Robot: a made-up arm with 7 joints. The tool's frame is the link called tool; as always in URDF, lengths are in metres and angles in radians. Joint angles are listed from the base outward. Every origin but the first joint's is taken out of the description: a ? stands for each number. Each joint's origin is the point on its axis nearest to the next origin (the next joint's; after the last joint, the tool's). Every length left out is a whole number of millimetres.
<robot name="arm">
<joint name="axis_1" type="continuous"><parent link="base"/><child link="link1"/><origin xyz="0 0 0" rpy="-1.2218 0 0"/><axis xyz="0 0 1"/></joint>
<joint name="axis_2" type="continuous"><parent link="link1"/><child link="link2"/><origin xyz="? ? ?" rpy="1.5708 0 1.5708"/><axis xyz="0 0 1"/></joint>
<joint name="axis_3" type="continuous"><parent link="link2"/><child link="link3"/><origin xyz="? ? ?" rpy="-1.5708 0 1.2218"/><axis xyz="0 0 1"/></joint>
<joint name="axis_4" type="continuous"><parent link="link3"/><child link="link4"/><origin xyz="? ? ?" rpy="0 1.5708 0"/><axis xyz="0 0 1"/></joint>
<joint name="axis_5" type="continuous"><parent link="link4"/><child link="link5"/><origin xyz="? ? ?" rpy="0 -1.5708 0"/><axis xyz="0 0 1"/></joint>
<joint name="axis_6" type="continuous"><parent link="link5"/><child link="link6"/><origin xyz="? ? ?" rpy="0 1.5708 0"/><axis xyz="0 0 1"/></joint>
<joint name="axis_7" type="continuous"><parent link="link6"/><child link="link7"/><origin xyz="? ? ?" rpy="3.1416 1.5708 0"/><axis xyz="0 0 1"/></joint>
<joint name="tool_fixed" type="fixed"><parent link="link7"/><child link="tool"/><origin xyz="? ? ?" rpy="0 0 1.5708"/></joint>
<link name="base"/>
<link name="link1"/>
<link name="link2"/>
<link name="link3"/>
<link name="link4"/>
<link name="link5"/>
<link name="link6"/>
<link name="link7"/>
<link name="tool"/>
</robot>
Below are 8 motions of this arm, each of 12 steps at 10 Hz.
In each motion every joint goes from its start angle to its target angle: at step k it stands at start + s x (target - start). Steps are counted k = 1, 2, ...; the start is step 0. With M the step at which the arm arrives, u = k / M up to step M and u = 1 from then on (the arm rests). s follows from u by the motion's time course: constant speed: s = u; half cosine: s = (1 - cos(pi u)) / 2; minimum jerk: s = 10 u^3 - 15 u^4 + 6 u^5.
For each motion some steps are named. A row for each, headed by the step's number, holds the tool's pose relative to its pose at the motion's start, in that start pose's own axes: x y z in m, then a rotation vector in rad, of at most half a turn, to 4 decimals.
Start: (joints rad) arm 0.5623 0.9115 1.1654 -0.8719 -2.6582 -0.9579 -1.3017
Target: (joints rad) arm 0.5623 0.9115 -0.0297 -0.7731 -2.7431 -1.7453 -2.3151
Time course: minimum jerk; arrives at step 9
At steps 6, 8, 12:
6: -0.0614 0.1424 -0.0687 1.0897 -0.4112 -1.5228
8: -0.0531 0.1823 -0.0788 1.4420 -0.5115 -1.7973
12: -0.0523 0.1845 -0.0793 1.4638 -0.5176 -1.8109

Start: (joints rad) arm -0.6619 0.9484 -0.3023 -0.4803 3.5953 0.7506 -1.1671
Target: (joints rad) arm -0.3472 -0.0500 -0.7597 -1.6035 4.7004 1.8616 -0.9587
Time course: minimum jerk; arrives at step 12
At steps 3, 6, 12:
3: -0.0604 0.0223 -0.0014 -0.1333 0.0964 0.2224
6: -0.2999 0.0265 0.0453 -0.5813 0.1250 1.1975
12: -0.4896 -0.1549 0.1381 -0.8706 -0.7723 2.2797

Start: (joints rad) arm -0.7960 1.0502 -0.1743 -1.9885 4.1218 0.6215 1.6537
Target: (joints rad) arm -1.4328 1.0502 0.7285 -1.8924 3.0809 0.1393 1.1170
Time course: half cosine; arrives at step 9
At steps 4, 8, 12:
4: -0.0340 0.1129 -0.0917 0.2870 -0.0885 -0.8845
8: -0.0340 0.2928 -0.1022 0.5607 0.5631 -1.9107
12: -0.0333 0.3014 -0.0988 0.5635 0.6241 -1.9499

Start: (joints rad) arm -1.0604 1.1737 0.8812 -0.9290 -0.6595 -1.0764 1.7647
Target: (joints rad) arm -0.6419 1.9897 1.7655 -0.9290 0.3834 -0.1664 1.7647
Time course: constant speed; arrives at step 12
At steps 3, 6, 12:
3: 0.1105 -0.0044 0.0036 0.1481 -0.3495 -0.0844
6: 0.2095 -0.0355 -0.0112 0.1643 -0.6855 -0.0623
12: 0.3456 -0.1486 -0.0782 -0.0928 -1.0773 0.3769

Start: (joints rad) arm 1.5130 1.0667 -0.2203 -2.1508 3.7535 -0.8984 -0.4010
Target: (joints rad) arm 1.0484 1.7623 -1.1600 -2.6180 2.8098 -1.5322 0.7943
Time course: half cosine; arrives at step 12
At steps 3, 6, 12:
3: -0.0164 0.0136 0.0048 -0.0180 -0.1001 -0.0610
6: -0.0279 0.0477 0.0258 -0.2114 -0.2925 -0.1356
12: -0.0064 0.0798 0.0754 -0.6716 -0.3155 -0.0449

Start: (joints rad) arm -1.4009 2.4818 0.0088 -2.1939 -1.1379 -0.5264 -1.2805
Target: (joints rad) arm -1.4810 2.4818 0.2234 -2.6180 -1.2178 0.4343 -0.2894
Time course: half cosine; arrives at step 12
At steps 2, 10, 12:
2: -0.0078 0.0011 0.0006 -0.0582 0.0386 0.0377
10: -0.0988 0.0368 0.0166 -0.4007 0.9093 0.5376
12: -0.1047 0.0411 0.0182 -0.3864 0.9945 0.5728

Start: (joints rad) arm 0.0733 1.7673 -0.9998 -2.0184 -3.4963 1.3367 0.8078
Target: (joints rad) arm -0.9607 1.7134 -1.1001 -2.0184 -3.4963 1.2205 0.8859
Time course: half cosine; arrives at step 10
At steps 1, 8, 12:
1: -0.0036 -0.0049 0.0014 0.0003 -0.0098 -0.0195
8: -0.1925 -0.1182 0.0185 -0.0029 -0.3375 -0.7304
12: -0.2172 -0.1212 0.0159 -0.0044 -0.3702 -0.8086

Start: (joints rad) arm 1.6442 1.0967 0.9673 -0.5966 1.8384 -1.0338 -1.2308
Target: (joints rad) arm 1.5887 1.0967 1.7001 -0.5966 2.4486 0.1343 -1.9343
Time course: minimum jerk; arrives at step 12
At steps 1, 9, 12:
1: 0.0002 0.0001 -0.0004 -0.0020 0.0062 0.0003
9: 0.0186 0.0465 -0.0597 -0.5796 0.3809 0.4973
12: 0.0176 0.0540 -0.0649 -0.6242 0.3154 0.5857

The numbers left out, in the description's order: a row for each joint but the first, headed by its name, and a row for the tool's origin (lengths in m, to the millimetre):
axis_2: 0 0 0
axis_3: 0.215 -0.078 0
axis_4: 0 -0.026 0
axis_5: 0.242 0.029 0
axis_6: 0 0 0
axis_7: 0 0 0
tool: 0 0 0

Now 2 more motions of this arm.
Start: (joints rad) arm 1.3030 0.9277 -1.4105 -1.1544 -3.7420 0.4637 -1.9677
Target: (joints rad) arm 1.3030 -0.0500 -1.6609 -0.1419 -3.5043 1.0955 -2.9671
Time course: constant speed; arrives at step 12
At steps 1, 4, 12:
1: -0.0006 -0.0052 -0.0195 -0.0609 -0.0182 -0.0539
4: 0.0060 -0.0249 -0.0744 -0.2276 -0.1025 -0.2309
12: 0.0825 -0.0893 -0.1770 -0.4784 -0.5096 -0.7903

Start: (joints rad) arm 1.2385 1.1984 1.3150 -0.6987 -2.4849 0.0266 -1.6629
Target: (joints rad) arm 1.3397 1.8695 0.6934 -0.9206 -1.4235 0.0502 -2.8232
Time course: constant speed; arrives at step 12
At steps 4, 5, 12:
4: -0.0674 -0.0843 -0.0222 -0.1983 0.2114 -0.2638
5: -0.0855 -0.1031 -0.0233 -0.2469 0.2603 -0.3324
12: -0.2132 -0.1979 0.0074 -0.5684 0.5566 -0.8430

